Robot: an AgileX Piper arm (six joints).
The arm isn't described. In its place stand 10 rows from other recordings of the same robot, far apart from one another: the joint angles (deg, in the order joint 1, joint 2, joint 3, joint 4, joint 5, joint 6), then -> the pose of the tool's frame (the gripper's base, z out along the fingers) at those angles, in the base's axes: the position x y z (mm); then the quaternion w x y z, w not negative.
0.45, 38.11, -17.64, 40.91, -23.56, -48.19 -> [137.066 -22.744 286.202 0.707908 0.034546 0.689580 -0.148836]
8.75, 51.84, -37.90, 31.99, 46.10, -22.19 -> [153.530 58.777 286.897 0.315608 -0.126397 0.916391 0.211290]
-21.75, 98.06, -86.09, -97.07, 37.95, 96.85 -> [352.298 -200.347 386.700 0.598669 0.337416 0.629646 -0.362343]
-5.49, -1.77, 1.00, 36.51, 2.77, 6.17 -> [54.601 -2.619 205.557 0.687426 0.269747 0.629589 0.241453]
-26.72, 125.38, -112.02, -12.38, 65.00, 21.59 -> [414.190 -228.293 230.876 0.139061 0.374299 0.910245 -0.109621]
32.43, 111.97, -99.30, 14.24, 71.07, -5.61 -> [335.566 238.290 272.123 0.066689 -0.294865 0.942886 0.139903]
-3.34, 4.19, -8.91, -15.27, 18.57, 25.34 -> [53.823 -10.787 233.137 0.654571 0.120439 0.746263 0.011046]
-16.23, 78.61, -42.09, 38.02, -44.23, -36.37 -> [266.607 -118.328 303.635 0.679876 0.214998 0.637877 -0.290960]
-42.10, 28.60, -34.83, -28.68, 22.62, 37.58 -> [63.370 -79.897 348.704 0.604594 0.390783 0.650323 -0.242559]
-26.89, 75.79, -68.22, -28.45, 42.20, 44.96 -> [240.593 -154.658 360.226 0.403014 0.440328 0.785967 -0.161078]
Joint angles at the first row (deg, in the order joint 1, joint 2, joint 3, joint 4, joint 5, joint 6):
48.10, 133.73, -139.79, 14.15, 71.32, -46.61
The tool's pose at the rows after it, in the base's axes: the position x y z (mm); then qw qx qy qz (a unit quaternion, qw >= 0):
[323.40 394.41 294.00 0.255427 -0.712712 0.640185 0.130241]
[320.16 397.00 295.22 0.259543 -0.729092 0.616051 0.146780]
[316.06 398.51 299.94 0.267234 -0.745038 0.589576 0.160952]
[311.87 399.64 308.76 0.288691 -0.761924 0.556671 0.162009]
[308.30 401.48 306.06 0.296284 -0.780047 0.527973 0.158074]
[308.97 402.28 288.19 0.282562 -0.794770 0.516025 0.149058]
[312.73 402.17 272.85 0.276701 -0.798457 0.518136 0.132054]
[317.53 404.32 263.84 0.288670 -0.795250 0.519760 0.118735]
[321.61 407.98 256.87 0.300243 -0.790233 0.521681 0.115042]
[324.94 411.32 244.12 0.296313 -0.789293 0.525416 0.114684]
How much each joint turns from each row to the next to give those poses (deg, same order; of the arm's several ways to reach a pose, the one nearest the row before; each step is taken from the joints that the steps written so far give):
0.00, 0.00, 0.00, 1.11, 0.00, -2.48
0.00, 0.00, 0.00, 2.87, 0.00, -3.67
0.03, -0.39, 0.00, 2.65, 0.11, -3.75
0.23, -1.06, 0.45, 1.48, -1.23, -4.41
0.35, -0.96, 2.61, 0.88, -1.79, -4.56
0.10, -0.13, 3.96, -0.34, -1.71, -3.19
0.00, 0.13, 2.97, -1.71, -2.51, -0.82
0.00, 0.41, 1.45, -0.98, -3.45, -0.39
0.00, 0.91, 0.14, 0.01, -2.48, -0.13
0.00, 1.49, 0.00, 0.01, -1.03, 0.00

